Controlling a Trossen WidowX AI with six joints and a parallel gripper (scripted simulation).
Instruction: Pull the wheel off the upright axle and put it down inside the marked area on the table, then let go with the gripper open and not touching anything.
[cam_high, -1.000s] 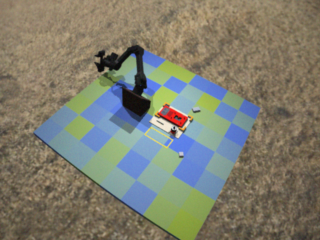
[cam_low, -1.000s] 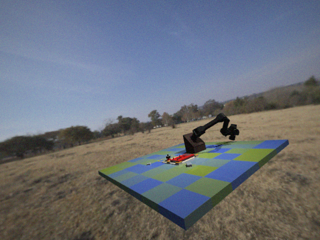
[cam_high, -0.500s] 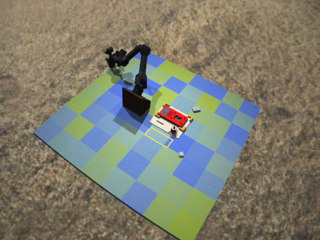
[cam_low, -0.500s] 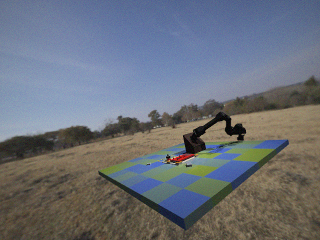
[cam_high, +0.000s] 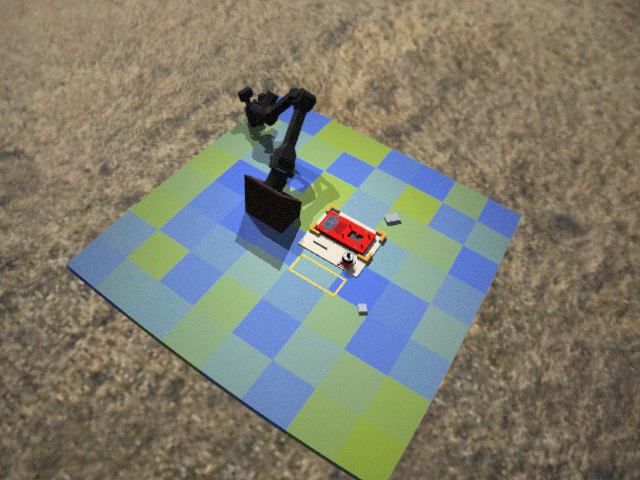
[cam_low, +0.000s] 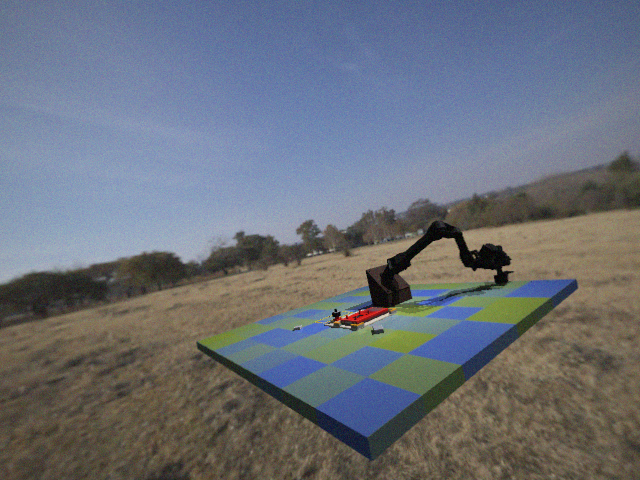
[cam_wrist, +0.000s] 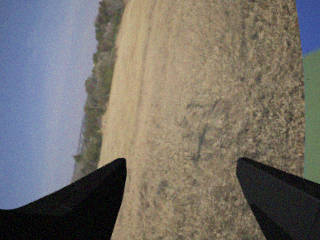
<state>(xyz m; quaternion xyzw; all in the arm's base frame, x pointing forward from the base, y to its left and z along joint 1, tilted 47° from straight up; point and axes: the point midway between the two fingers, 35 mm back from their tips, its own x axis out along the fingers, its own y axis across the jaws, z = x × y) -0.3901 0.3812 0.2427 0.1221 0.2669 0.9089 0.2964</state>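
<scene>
Now: gripper tip 780 mm short of the small dark wheel, 520 mm to the left of it and 30 mm above it.
</scene>
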